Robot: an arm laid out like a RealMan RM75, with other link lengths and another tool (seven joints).
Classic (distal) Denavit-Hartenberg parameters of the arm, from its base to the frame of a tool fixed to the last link. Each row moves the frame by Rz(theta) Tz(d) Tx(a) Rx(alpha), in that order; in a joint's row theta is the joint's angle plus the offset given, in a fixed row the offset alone. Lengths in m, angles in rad.
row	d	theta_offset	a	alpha
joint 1	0.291	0	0	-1.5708
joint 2	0	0	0	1.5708
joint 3	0.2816	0	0	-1.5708
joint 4	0	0	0	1.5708
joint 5	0.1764	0	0	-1.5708
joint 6	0	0	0	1.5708
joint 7	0.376	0.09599	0.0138	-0.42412
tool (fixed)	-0.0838	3.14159	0	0
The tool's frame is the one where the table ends.
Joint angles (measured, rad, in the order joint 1, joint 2, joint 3, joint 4, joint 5, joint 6, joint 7), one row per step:
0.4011, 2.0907, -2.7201, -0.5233, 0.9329, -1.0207, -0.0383
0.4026, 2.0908, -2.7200, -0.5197, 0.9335, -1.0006, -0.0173
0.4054, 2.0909, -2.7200, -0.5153, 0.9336, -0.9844, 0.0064
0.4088, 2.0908, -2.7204, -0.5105, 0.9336, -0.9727, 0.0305
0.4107, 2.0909, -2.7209, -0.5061, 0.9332, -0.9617, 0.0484
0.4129, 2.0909, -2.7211, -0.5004, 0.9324, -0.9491, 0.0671
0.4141, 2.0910, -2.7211, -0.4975, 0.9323, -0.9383, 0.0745
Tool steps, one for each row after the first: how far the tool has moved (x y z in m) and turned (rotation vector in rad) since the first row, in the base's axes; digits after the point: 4 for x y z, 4 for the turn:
0.0053, -0.0003, -0.0046, -0.0190, 0.0037, -0.0204
0.0096, -0.0003, -0.0084, -0.0364, 0.0108, -0.0387
0.0127, -0.0002, -0.0113, -0.0510, 0.0199, -0.0540
0.0161, -0.0004, -0.0140, -0.0633, 0.0245, -0.0675
0.0201, -0.0006, -0.0167, -0.0762, 0.0276, -0.0825
0.0232, -0.0008, -0.0189, -0.0843, 0.0253, -0.0921

